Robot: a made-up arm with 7 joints. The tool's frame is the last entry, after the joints. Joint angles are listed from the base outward. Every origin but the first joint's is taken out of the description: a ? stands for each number. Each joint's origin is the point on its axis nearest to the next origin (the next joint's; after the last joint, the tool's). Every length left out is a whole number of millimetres.
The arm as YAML. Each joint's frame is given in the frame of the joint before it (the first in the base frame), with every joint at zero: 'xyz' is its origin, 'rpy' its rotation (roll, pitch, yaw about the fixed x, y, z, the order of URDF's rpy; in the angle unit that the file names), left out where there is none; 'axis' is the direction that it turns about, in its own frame. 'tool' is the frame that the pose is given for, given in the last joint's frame.
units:
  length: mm
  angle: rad
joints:
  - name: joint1
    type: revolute
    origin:
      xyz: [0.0, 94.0, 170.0]
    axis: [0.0, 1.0, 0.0]
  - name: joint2
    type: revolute
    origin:
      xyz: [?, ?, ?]
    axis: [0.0, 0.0, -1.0]
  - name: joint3
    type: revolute
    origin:
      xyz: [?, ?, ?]
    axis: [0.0, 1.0, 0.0]
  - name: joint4
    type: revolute
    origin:
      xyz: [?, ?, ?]
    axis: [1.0, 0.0, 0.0]
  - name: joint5
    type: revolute
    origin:
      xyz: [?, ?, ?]
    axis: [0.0, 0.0, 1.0]
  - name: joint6
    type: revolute
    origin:
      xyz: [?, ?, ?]
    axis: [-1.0, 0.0, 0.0]
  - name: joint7
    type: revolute
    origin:
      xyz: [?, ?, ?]
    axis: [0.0, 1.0, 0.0]
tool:
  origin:
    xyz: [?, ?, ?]
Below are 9 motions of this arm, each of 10 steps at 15 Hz.
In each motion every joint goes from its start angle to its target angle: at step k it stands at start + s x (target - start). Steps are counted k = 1, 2, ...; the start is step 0. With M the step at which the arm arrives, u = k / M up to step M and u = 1 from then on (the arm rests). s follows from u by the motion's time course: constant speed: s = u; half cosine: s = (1 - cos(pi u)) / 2; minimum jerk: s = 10 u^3 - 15 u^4 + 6 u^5.
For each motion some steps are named. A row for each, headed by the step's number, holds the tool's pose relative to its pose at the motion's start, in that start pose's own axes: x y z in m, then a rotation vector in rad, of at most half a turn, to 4 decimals.
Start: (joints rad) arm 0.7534 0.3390 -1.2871 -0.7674 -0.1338 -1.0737 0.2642
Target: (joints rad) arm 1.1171 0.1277 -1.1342 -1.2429 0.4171 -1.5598 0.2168
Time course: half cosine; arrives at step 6
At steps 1, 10:
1: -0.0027 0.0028 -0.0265 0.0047 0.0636 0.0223
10: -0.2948 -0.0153 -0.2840 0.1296 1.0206 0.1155

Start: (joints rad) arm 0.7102 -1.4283 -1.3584 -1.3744 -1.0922 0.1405 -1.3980
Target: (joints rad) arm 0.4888 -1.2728 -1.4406 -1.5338 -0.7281 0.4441 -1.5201
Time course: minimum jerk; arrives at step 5
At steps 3, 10:
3: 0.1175 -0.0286 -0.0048 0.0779 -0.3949 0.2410
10: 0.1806 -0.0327 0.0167 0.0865 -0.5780 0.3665

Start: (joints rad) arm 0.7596 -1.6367 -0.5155 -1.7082 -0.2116 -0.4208 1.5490
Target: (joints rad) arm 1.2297 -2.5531 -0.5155 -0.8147 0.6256 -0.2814 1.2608
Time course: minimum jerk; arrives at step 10
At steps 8, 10:
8: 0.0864 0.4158 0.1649 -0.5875 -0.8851 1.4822
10: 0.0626 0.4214 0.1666 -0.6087 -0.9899 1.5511

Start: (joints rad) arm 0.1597 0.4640 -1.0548 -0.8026 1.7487 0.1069 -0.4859
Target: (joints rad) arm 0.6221 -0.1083 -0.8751 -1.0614 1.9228 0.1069 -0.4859
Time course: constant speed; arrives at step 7
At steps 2, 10:
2: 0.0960 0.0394 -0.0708 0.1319 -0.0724 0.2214
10: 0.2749 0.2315 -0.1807 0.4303 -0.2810 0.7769

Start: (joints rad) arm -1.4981 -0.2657 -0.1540 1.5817 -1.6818 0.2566 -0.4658
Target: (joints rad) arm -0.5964 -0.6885 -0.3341 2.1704 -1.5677 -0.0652 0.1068
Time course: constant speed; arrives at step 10
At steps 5, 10:
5: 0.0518 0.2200 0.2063 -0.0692 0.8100 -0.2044
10: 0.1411 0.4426 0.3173 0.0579 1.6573 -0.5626

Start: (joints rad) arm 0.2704 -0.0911 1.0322 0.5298 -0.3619 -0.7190 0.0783
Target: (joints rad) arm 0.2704 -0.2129 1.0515 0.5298 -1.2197 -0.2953 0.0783
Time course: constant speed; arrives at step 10
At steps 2, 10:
2: -0.0402 -0.0347 0.0585 -0.0974 -0.1023 -0.1347
10: -0.3065 -0.0386 0.2268 -0.4545 -0.4370 -0.7361

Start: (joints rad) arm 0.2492 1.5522 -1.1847 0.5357 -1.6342 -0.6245 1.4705
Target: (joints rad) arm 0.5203 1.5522 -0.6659 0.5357 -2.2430 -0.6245 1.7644
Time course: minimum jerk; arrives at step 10
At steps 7, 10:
7: -0.1795 -0.1446 -0.1033 0.3006 -0.3093 -0.4023
10: -0.2098 -0.1624 -0.1232 0.3477 -0.3987 -0.4497

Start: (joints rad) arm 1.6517 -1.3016 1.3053 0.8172 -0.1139 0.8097 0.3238
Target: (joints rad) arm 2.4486 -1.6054 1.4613 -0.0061 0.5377 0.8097 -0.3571
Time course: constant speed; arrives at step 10
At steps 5, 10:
5: 0.2363 0.0565 0.4053 -0.5529 -0.4626 0.6073
10: 0.3274 0.3440 0.5584 -0.8136 -0.8909 1.5279

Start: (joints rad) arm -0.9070 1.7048 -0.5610 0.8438 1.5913 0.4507 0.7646
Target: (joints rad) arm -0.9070 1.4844 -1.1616 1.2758 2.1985 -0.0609 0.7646
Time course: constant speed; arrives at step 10
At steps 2, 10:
2: 0.0276 0.0653 0.0936 -0.0900 -0.1916 0.1582
10: -0.1280 0.4764 0.3477 -0.6771 -0.7431 0.8150

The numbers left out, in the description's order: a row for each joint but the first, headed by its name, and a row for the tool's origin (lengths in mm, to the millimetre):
joint2: 99.0 0.0 437.0
joint3: -238.0 24.0 0.0
joint4: -84.0 0.0 -80.0
joint5: 0.0 175.0 287.0
joint6: 13.0 15.0 0.0
joint7: 0.0 -460.0 -336.0
tool: 86.0 0.0 102.0

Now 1 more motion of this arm.
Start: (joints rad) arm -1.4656 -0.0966 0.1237 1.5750 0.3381 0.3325 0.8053
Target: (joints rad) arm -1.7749 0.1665 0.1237 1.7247 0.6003 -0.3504 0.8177
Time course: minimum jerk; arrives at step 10
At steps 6, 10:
6: 0.1539 0.2601 -0.0824 0.0694 -0.2356 0.6255
10: 0.1588 0.4072 -0.1181 0.0578 -0.2867 0.9414

